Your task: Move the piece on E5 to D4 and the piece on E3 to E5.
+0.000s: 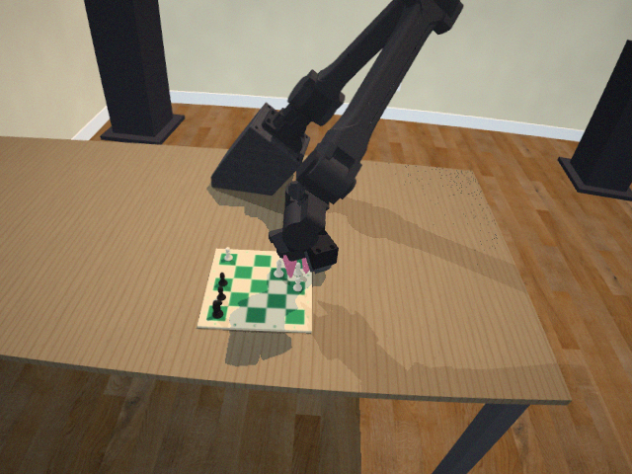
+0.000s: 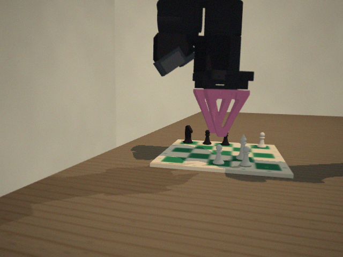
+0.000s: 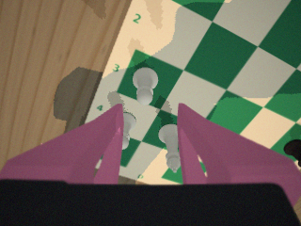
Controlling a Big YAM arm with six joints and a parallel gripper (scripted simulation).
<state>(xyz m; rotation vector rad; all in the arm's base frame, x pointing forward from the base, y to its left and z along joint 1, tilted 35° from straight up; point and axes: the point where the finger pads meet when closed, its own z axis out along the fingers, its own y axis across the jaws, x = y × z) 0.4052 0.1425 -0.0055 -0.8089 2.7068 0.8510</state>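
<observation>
Right now my hand is 40 mm to the left of the white bishop, 40 mm past it and 30 mm above it. The rest, counted from my hand: black knight (140 mm to the right, 90 mm ahead, 40 mm below); then cream chessboard (80 mm to the right, 60 mm below, 10 mm ahead).
</observation>
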